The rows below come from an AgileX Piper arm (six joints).
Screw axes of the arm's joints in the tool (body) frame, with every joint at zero. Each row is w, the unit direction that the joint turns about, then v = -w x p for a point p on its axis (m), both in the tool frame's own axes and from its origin. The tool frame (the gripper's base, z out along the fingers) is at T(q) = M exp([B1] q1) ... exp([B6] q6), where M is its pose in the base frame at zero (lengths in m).
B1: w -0.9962 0 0.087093 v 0 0.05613 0
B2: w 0 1 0 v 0.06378 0 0.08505
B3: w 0 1 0 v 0.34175 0 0.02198
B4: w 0 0 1 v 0 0 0
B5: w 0 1 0 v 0.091 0 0
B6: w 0 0 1 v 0 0 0
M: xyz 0.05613 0 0.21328 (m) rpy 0 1.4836 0 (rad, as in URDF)
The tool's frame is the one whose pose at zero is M.
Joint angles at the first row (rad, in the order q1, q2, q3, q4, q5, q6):
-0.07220 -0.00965 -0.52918 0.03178 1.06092 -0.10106
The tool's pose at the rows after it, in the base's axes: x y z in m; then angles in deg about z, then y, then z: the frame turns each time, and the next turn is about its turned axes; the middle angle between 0 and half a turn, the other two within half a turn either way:
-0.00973 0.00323 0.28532 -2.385 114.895 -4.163
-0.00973 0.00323 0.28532 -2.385 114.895 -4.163
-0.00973 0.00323 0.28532 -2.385 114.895 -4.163
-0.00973 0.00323 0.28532 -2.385 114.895 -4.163
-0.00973 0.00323 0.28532 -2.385 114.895 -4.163
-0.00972 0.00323 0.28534 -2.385 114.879 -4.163
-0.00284 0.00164 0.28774 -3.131 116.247 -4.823
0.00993 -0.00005 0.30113 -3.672 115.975 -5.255
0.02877 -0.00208 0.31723 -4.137 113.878 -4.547
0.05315 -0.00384 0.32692 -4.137 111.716 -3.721
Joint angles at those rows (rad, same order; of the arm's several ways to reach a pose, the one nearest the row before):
-0.07216 -0.00964 -0.52917 0.03173 1.06090 -0.10101
-0.07216 -0.00964 -0.52917 0.03173 1.06090 -0.10101
-0.07216 -0.00964 -0.52917 0.03173 1.06090 -0.10101
-0.07216 -0.00964 -0.52917 0.03173 1.06090 -0.10101
-0.07216 -0.00964 -0.52917 0.03173 1.06090 -0.10101
-0.07216 -0.00965 -0.52916 0.03175 1.06062 -0.10102
-0.07218 0.03200 -0.53264 0.01817 1.04606 -0.10103
-0.07224 0.11515 -0.56502 0.00876 0.99044 -0.10009
-0.07222 0.21366 -0.59779 0.00002 0.88807 -0.07938
-0.07234 0.31721 -0.60729 0.00018 0.75629 -0.06513

